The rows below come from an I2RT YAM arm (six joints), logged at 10 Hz.
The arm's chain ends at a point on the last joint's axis. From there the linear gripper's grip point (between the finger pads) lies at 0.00 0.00 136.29 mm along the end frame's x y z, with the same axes.
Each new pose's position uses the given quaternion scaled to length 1; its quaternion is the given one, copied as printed.
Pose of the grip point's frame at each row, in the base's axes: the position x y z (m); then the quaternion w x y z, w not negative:
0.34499 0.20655 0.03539 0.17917 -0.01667 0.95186 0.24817
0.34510 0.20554 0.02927 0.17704 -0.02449 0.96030 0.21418
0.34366 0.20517 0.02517 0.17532 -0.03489 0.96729 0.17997
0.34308 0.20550 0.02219 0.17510 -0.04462 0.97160 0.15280
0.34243 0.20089 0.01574 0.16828 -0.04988 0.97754 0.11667
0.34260 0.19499 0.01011 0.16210 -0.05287 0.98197 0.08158
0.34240 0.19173 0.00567 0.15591 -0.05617 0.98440 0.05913
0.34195 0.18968 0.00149 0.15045 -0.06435 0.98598 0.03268
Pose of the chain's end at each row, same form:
0.29963 0.14135 0.14614 0.17917 -0.01667 0.95186 0.24817
0.30019 0.14829 0.14451 0.17704 -0.02449 0.96030 0.21418
0.29915 0.15605 0.14425 0.17532 -0.03489 0.96729 0.17997
0.29857 0.16290 0.14376 0.17510 -0.04462 0.97160 0.15280
0.29918 0.16751 0.14060 0.16828 -0.04988 0.97754 0.11667
0.30039 0.17082 0.13742 0.16210 -0.05287 0.98197 0.08158
0.30147 0.17348 0.13438 0.15591 -0.05617 0.98440 0.05913
0.30209 0.17826 0.13132 0.15045 -0.06435 0.98598 0.03268

